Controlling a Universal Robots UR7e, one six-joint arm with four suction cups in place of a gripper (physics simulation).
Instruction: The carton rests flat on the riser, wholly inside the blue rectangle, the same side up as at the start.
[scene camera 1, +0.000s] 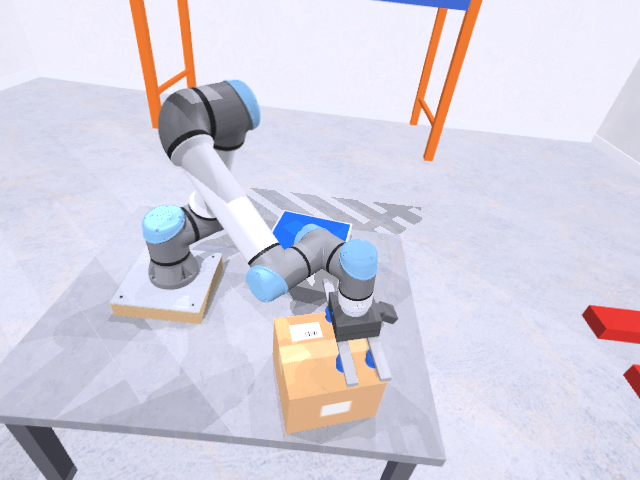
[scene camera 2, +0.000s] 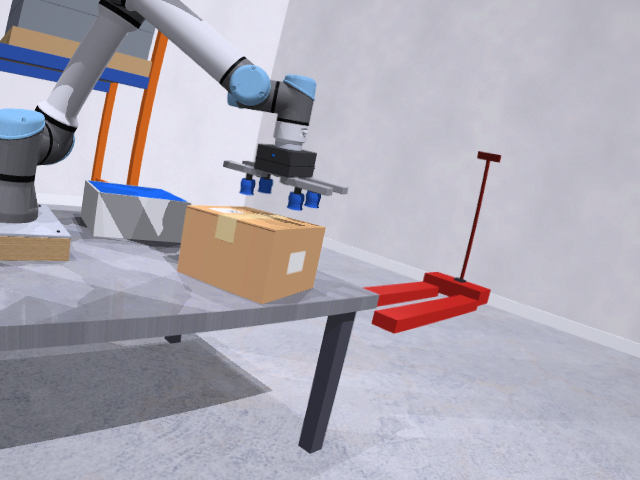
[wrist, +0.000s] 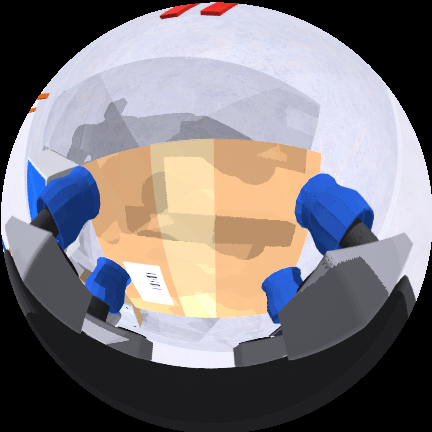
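The brown carton (scene camera 1: 310, 382) (scene camera 2: 222, 263) (wrist: 250, 195) sits flat on the table near its front right corner, taped top up, with a barcode label on top and a white label on one side. My gripper (scene camera 1: 351, 338) (scene camera 2: 280, 192) (wrist: 200, 240) is open: its four blue suction cups hang level, a small gap above the carton's top, and hold nothing. In the second scene view they stand towards the carton's far right side. The grey-white riser (scene camera 2: 113, 217) (wrist: 55, 162) stands behind the carton, with the blue rectangle (scene camera 1: 330, 228) (scene camera 2: 139, 191) (wrist: 35, 187) on top. The arm partly hides the riser in the first scene view.
The grey table (scene camera 1: 155, 372) (scene camera 2: 180, 320) also bears the arm's base plate (scene camera 1: 134, 289) (scene camera 2: 36, 248) at the left. A red pallet jack (scene camera 1: 615, 322) (scene camera 2: 429, 312) (wrist: 217, 9) stands on the floor to the right. An orange rack (scene camera 1: 453, 82) (scene camera 2: 147, 113) stands behind.
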